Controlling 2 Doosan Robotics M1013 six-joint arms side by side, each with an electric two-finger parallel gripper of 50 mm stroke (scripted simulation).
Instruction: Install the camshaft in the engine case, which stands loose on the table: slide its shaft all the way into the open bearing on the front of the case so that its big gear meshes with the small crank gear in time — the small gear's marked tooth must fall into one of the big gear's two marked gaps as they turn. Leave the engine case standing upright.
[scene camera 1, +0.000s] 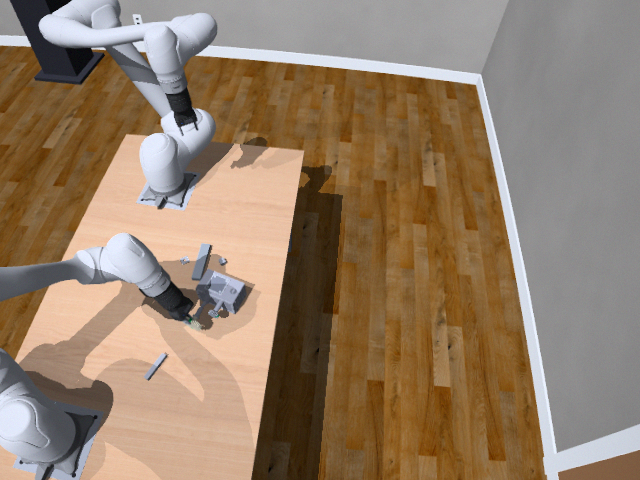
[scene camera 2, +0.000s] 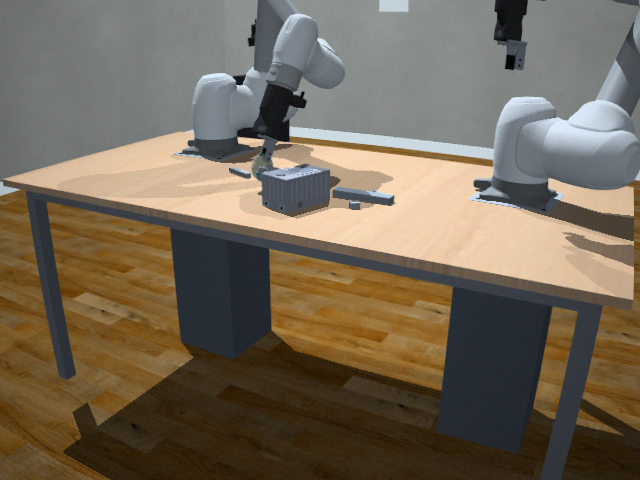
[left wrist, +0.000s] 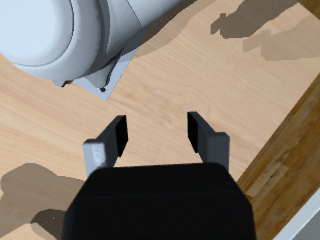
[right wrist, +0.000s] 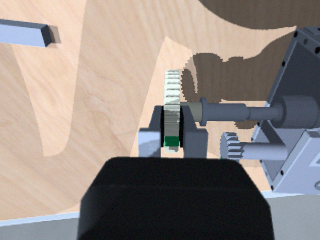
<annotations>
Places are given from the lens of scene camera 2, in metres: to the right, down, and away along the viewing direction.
my right gripper (scene camera 2: 263, 161): -0.15, -0.21, 1.61
grey engine case (scene camera 2: 295, 188): -0.06, -0.12, 1.43
</annotations>
